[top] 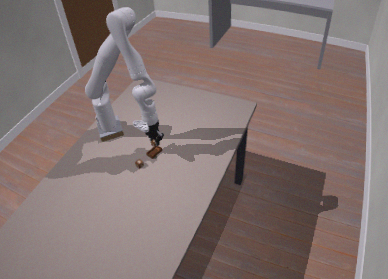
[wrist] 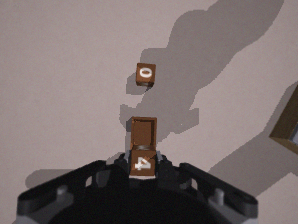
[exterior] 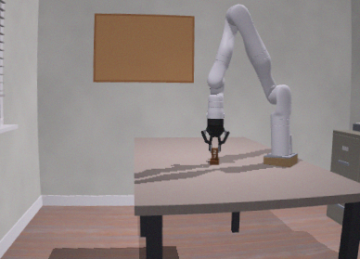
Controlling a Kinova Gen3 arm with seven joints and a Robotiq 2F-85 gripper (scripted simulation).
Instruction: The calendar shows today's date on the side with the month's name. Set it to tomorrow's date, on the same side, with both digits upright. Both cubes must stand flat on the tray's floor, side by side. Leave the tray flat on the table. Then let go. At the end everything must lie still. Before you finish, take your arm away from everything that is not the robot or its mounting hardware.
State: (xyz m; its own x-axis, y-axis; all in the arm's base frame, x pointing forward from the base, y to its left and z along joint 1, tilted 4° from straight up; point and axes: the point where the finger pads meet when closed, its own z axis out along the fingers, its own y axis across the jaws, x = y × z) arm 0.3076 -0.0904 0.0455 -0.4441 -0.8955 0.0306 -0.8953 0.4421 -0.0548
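Now: hand 60 mm above the brown calendar tray, 10 mm to the left of it and 10 mm past it. The rest, counted from my hand: brown number cube (110 mm to the right, 60 mm below, 50 mm behind); digit cube (10 mm below).
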